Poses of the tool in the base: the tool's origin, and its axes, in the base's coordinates. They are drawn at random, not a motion.
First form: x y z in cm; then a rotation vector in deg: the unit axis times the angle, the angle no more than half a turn.
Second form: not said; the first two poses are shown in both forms.
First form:
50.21, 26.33, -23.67, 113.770, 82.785, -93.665
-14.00, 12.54, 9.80, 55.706, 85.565, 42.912
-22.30, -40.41, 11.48, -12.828, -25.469, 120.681
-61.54, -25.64, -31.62, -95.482, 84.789, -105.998
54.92, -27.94, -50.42, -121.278, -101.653, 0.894
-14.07, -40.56, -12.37, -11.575, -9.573, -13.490
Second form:
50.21, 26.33, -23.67, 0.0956, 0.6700, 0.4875, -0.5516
-14.00, 12.54, 9.80, 0.5682, 0.4139, 0.6358, 0.3188
-22.30, -40.41, 11.48, 0.4694, -0.0913, -0.1814, 0.8593
-61.54, -25.64, -31.62, 0.1222, -0.5710, 0.5071, -0.6339
54.92, -27.94, -50.42, 0.1887, -0.7526, -0.6308, 0.0055
-14.07, -40.56, -12.37, 0.9845, -0.1005, -0.0831, -0.1171

